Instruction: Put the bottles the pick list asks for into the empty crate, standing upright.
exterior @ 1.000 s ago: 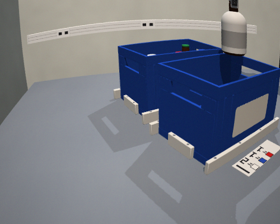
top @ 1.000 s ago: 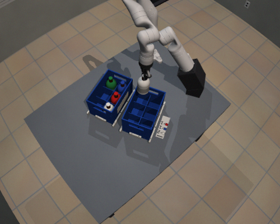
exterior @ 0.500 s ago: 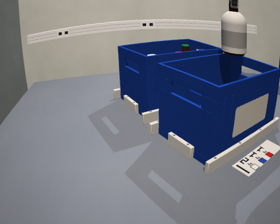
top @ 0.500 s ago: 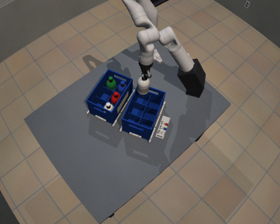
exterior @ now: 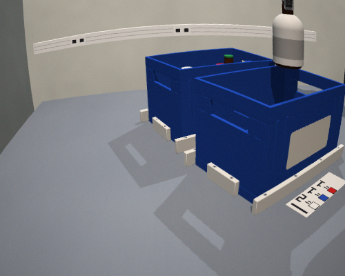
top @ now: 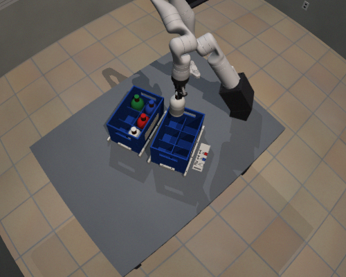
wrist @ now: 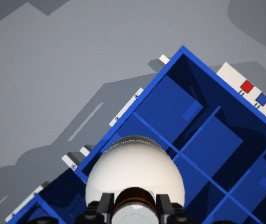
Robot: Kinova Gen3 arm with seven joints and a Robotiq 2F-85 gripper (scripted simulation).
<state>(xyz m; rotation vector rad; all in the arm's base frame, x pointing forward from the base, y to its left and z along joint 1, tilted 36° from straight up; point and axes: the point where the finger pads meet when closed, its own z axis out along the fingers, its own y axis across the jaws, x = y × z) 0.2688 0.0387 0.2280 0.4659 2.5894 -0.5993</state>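
The white bottle is 7 cm below my hand. Also, from my hand: green-label bottle 25 cm below, 22 cm to the right, 8 cm ahead; red-label bottle 25 cm below, 13 cm ahead, 11 cm to the right; blue-label bottle 25 cm below, 14 cm to the right, 4 cm ahead.
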